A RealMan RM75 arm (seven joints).
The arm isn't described. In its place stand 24 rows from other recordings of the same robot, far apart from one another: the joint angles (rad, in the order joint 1, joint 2, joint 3, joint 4, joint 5, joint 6, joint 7), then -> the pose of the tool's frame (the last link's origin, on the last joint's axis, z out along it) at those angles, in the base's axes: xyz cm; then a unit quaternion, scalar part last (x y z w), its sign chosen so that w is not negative.
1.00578, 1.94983, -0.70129, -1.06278, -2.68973, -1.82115, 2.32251 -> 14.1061 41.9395 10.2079 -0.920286 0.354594 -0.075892 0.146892
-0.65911, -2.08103, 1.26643, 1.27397, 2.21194, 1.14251, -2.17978 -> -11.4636 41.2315 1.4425 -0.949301 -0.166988 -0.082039 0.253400
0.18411, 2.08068, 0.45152, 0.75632, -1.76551, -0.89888, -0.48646 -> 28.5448 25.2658 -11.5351 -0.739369 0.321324 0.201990 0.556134
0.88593, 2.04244, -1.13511, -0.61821, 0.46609, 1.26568, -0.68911 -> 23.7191 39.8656 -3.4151 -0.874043 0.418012 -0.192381 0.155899
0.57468, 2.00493, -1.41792, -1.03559, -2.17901, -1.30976, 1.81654 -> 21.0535 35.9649 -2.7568 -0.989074 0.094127 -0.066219 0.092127
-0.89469, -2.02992, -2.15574, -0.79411, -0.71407, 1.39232, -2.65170 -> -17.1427 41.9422 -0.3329 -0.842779 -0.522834 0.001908 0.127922
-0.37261, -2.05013, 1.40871, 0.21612, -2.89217, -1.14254, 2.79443 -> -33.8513 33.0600 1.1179 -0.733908 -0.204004 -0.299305 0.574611
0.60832, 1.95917, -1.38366, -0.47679, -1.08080, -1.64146, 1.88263 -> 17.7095 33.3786 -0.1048 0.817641 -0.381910 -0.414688 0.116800
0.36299, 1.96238, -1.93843, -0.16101, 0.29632, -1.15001, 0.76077 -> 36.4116 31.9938 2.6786 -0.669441 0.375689 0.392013 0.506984
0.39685, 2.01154, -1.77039, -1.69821, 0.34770, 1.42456, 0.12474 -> 17.2431 32.3400 -0.0036 -0.818821 0.441981 -0.141130 0.338034
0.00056, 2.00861, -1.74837, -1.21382, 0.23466, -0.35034, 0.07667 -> 27.9454 33.7120 5.5716 -0.694183 0.256012 0.250377 0.624404
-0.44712, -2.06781, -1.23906, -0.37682, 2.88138, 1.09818, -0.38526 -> -25.9740 36.3578 -1.6582 -0.723808 -0.211743 -0.415205 0.508794
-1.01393, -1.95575, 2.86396, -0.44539, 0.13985, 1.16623, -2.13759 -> -28.3572 42.3659 2.5065 -0.785330 -0.574799 -0.045491 0.225372
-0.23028, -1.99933, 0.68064, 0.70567, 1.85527, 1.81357, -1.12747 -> -32.3827 23.7228 5.0583 -0.931825 -0.159450 -0.280628 0.165908
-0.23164, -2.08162, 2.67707, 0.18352, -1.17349, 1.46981, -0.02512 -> -34.6800 24.7097 -1.0468 -0.670611 -0.181230 -0.308268 0.649928
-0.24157, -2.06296, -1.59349, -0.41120, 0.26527, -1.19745, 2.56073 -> -31.3278 30.8170 0.3759 -0.733675 -0.231737 -0.400098 0.497936
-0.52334, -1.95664, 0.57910, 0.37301, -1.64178, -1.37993, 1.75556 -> -29.5632 36.7400 6.5157 -0.780598 -0.339818 -0.428405 0.302755
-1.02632, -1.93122, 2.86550, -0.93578, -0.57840, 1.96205, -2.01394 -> -17.9913 40.1383 15.7567 -0.844318 -0.370899 -0.362363 0.135111
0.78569, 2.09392, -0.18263, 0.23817, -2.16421, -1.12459, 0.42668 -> 19.6906 31.2201 -14.2723 -0.938663 0.070177 0.286969 0.177864
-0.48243, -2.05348, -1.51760, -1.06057, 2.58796, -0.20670, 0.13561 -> -20.3959 43.7244 0.4354 -0.765493 -0.355148 -0.181951 0.504762
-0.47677, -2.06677, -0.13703, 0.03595, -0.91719, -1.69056, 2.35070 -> -26.9503 27.8044 -3.0522 -0.804673 -0.215858 -0.491599 0.253448
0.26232, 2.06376, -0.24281, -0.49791, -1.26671, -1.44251, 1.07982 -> 37.7822 27.4911 13.0591 -0.614798 0.278571 0.460144 0.576792
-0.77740, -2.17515, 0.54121, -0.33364, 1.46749, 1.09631, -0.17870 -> -20.3437 29.7160 -16.4403 -0.906564 -0.138067 -0.287448 0.276500
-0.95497, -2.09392, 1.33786, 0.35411, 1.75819, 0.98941, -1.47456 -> -15.4549 39.9084 -11.0556 -0.984300 -0.122055 -0.079791 0.099442
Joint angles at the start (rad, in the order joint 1, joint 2, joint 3, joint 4, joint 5, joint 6, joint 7):
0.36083 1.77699 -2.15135 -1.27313 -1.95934 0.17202 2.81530
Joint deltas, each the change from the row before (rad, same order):
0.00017 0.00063 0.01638 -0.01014 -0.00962 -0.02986 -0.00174
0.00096 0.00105 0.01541 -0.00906 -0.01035 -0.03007 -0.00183
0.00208 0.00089 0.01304 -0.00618 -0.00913 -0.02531 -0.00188
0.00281 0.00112 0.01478 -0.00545 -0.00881 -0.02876 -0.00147
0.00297 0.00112 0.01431 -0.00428 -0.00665 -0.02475 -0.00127
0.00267 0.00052 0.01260 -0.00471 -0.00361 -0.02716 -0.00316
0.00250 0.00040 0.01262 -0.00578 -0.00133 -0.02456 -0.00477
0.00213 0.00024 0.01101 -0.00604 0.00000 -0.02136 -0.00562
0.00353 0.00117 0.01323 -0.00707 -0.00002 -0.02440 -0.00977
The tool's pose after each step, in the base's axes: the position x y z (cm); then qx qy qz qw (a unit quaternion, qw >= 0). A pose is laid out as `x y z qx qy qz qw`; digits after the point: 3 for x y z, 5 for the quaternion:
18.195 38.684 0.641 -0.79434 0.30150 0.28326 0.44485
17.969 38.760 0.707 -0.79873 0.29984 0.27879 0.44090
17.786 38.852 0.766 -0.80258 0.29789 0.27449 0.43792
17.621 38.968 0.832 -0.80652 0.29676 0.26945 0.43458
17.474 39.102 0.935 -0.80931 0.29614 0.26559 0.43218
17.355 39.186 0.983 -0.81283 0.29617 0.26062 0.42856
17.195 39.273 1.072 -0.81576 0.29580 0.25698 0.42543
17.024 39.340 1.161 -0.81841 0.29502 0.25412 0.42259
16.761 39.433 1.258 -0.82191 0.29241 0.25089 0.41955

